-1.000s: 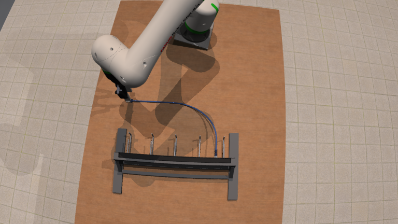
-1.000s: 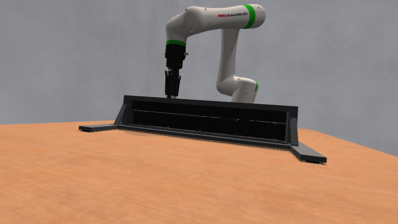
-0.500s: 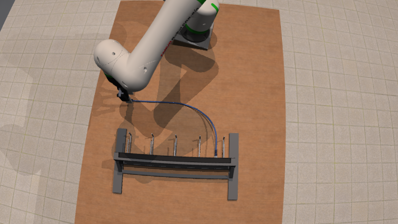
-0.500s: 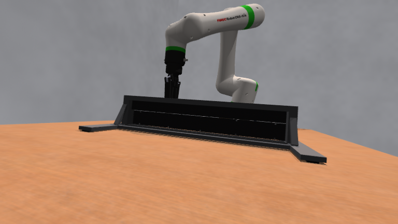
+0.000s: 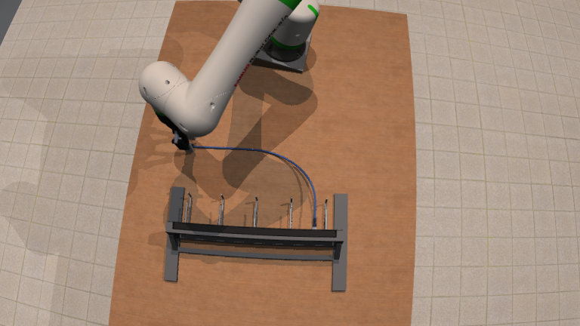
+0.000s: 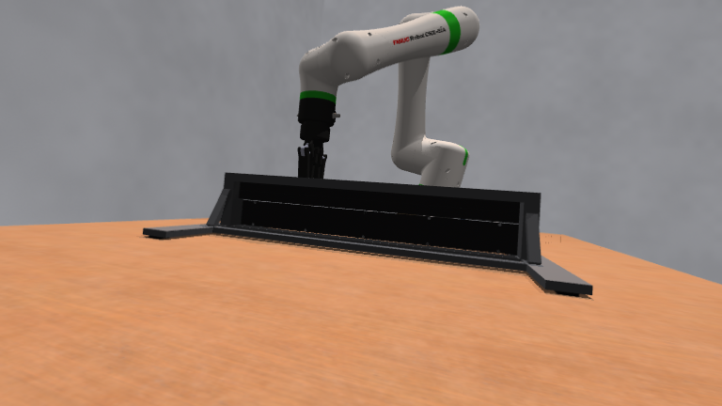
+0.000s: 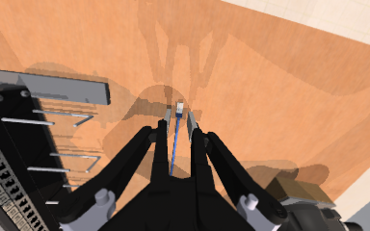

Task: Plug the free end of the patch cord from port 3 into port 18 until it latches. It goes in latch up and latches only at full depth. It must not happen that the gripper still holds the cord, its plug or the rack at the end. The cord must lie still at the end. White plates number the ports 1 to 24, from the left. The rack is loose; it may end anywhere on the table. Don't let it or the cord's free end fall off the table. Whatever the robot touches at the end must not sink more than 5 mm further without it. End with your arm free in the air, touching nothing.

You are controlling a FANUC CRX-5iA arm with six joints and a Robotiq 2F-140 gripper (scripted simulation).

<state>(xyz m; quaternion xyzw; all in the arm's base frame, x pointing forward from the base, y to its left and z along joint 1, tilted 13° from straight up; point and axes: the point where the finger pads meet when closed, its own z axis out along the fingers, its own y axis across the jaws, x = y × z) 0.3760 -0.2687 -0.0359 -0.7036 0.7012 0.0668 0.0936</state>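
The grey cord plug is 40 mm below my hand and 10 mm to the right of it.
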